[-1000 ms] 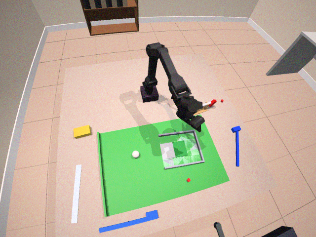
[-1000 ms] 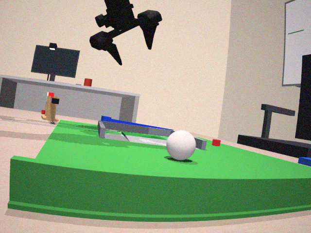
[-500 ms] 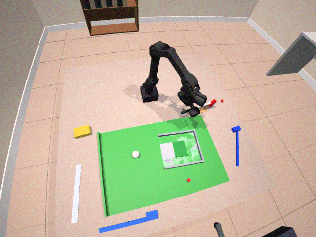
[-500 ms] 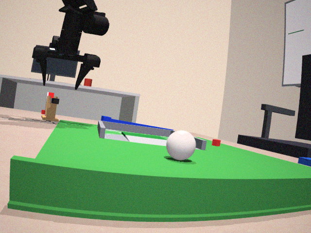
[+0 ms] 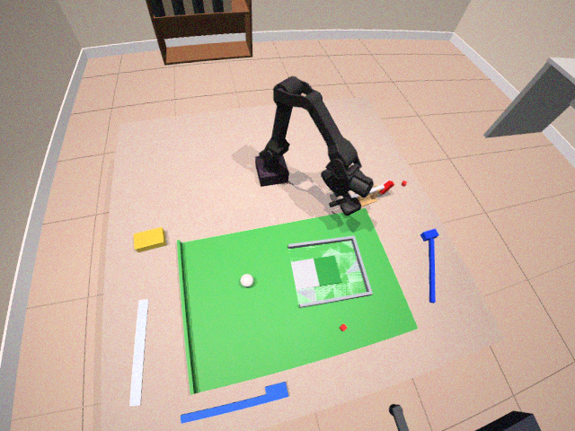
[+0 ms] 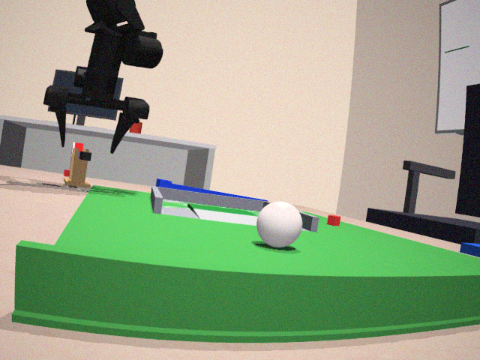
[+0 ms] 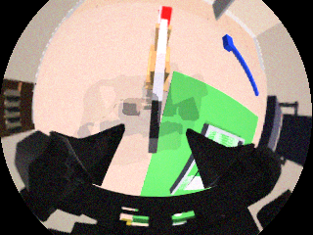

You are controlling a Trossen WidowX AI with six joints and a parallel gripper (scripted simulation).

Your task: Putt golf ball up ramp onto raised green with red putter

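Now: the red putter 40 mm behind my gripper tip, 100 mm to the left of it and 20 mm below it. Round my gripper tip: green mat 290 mm ahead, 190 mm to the right, 70 mm below; blue putter 240 mm ahead, 330 mm to the left, 60 mm below; wooden putter stand 40 mm behind, 120 mm to the left, 40 mm below.
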